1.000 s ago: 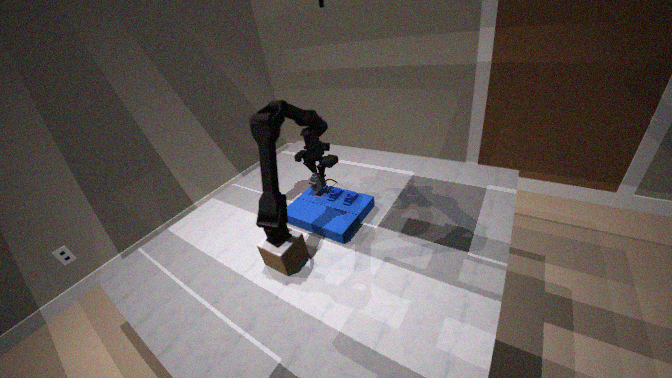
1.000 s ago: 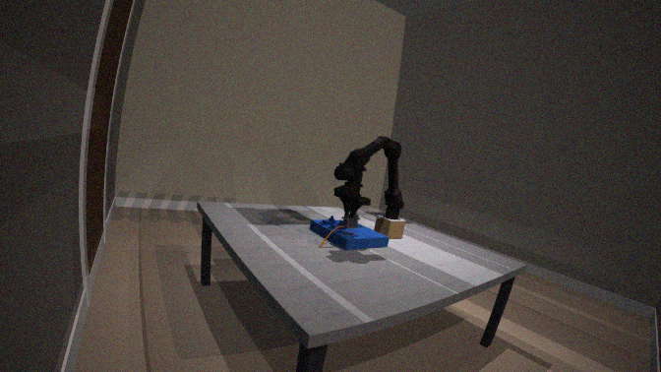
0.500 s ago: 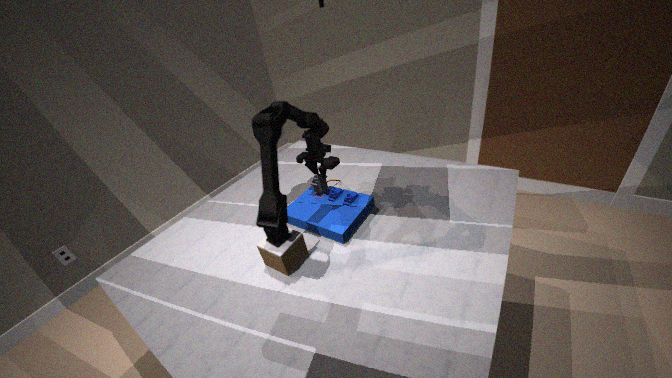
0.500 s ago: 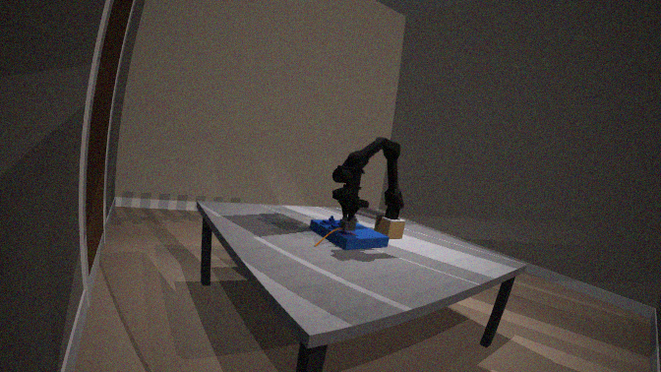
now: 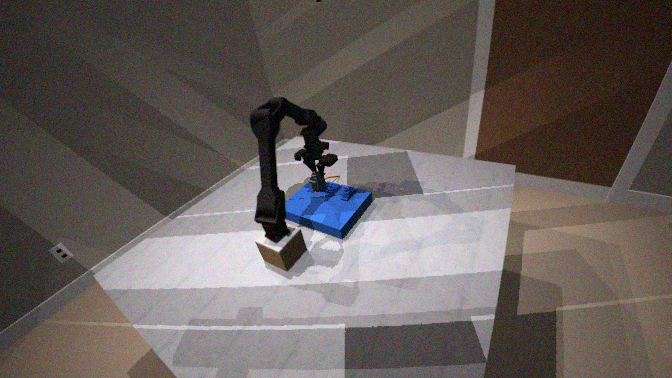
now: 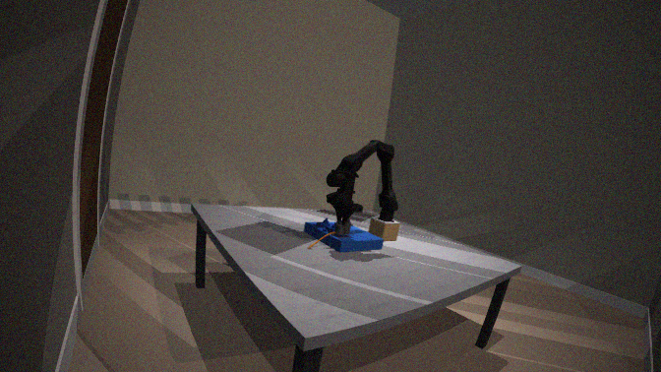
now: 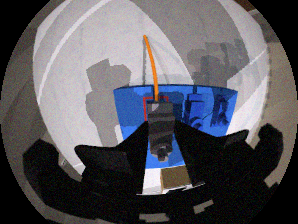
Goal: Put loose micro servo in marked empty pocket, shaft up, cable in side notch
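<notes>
The blue deck is 110 mm behind my gripper tip, 90 mm to the right of it and 80 mm below it.
</notes>
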